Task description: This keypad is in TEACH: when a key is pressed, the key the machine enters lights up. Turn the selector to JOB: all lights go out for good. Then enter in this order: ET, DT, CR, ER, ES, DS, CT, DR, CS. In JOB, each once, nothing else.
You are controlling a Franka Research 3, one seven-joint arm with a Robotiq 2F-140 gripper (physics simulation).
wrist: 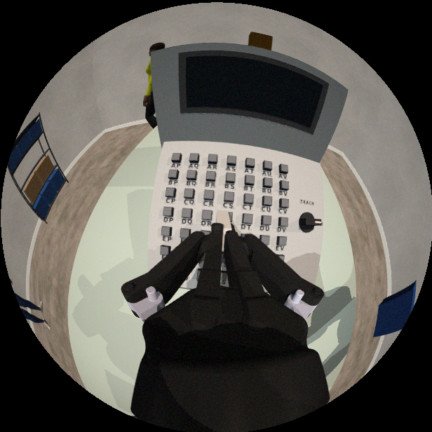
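Observation:
The keypad [240, 150] is a pale sloping panel with rows of dark grey keys; none in view looks lit. The CR key [208, 195], CS key [228, 196], CT key [248, 198], DR key [206, 215] and DT key [247, 218] show clearly. My gripper [221, 218] is shut and empty, its pale tip over the DS place, just below CS in view; whether it touches is unclear. DS is mostly covered, and the fingers hide much of the ER, ES and ET area. The black selector [307, 222] is at the right, its light pointer towards the right, below the label TEACH.
A grey housing [235, 131] with a dark screen [252, 85] rises behind the keys. The keypad stands on a pale green table [107, 230] with a brown border. A person in yellow [149, 82] is behind at the left, a rack [56, 156] at the far left, a blue object [396, 311] at the right.

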